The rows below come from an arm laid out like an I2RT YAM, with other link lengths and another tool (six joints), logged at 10 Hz.
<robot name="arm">
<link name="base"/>
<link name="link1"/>
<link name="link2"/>
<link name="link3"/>
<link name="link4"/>
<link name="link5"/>
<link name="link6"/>
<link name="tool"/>
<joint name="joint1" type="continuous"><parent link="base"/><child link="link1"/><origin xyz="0.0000 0.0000 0.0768" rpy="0.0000 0.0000 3.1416"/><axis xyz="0 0 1"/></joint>
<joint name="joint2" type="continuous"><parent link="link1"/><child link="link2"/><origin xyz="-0.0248 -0.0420 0.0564" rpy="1.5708 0.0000 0.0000"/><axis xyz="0 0 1"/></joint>
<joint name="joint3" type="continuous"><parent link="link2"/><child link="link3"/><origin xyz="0.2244 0.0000 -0.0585" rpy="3.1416 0.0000 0.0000"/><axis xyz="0 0 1"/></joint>
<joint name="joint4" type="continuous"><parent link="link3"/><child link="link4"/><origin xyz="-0.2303 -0.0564 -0.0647" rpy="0.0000 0.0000 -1.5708"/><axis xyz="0 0 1"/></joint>
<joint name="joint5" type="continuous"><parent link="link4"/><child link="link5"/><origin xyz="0.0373 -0.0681 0.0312" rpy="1.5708 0.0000 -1.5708"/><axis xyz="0 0 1"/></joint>
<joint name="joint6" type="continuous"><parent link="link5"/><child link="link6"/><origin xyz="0.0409 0.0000 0.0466" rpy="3.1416 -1.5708 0.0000"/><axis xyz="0 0 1"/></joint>
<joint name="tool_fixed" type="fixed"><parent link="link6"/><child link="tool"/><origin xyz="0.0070 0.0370 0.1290" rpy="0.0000 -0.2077 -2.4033"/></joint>
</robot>
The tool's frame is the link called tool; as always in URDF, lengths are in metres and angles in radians. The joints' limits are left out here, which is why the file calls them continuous.
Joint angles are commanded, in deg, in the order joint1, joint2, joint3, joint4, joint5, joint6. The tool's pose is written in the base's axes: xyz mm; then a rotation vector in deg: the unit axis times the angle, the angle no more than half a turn. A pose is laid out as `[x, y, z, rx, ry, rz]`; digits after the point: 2 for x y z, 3 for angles.
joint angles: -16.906 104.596 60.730 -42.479 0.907 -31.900
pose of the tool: [267.63, -37.42, -8.72, -172.825, 42.065, 12.386]
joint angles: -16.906 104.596 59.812 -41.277 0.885 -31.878
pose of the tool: [266.95, -37.14, -12.08, -172.840, 42.094, 11.942]
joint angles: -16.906 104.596 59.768 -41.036 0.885 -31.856
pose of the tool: [267.66, -37.34, -12.29, -172.860, 42.131, 11.636]
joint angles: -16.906 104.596 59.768 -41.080 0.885 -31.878
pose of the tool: [267.47, -37.30, -12.28, -172.864, 42.097, 11.706]
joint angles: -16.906 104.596 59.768 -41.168 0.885 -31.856
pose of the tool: [267.13, -37.18, -12.25, -172.840, 42.128, 11.840]
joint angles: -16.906 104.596 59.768 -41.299 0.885 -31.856
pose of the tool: [266.61, -37.02, -12.21, -172.819, 42.125, 12.043]
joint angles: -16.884 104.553 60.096 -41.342 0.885 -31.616
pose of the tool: [268.68, -37.43, -10.95, -172.761, 42.451, 11.521]
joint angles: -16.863 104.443 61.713 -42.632 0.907 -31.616
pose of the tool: [273.43, -38.84, -4.77, -172.856, 42.437, 10.849]
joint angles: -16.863 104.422 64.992 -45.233 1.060 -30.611
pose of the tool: [282.63, -41.64, 7.18, -172.579, 43.985, 9.722]
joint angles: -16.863 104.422 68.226 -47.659 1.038 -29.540
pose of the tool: [291.76, -43.86, 19.32, -172.090, 45.537, 8.397]
